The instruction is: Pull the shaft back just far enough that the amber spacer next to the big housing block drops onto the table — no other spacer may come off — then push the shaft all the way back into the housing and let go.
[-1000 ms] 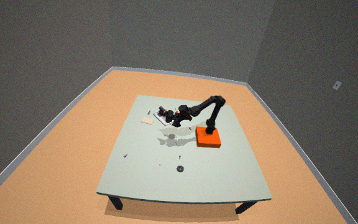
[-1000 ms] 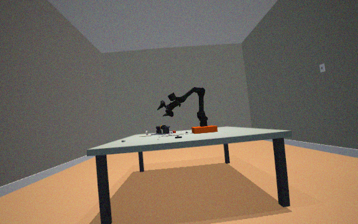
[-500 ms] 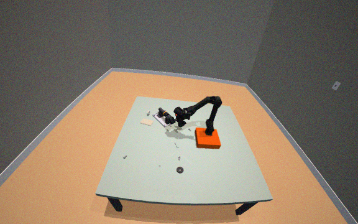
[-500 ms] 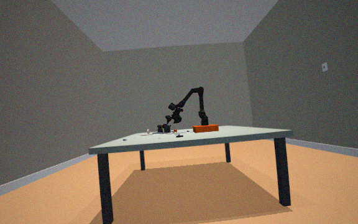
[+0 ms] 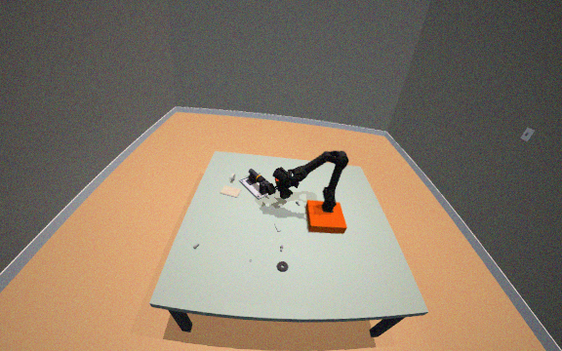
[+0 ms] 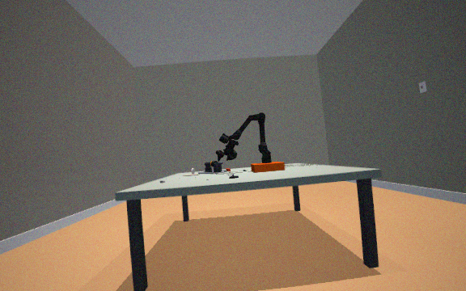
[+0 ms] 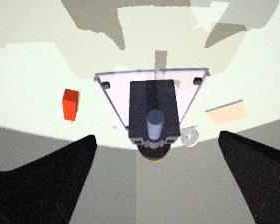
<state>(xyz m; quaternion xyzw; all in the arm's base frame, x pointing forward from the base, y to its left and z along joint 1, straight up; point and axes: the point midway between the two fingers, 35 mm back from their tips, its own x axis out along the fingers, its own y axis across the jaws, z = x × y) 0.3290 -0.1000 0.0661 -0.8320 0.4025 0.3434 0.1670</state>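
The dark round shaft is 6 cm ahead of my gripper tip, 8 cm to the right of it and 2 cm below it. From my gripper tip the other things lie so: amber spacer 9 cm ahead, 11 cm to the right, 2 cm below; then tan pad 27 cm ahead, 4 cm to the right, 10 cm below; then pale ring 27 cm ahead, 17 cm to the right, 7 cm below.
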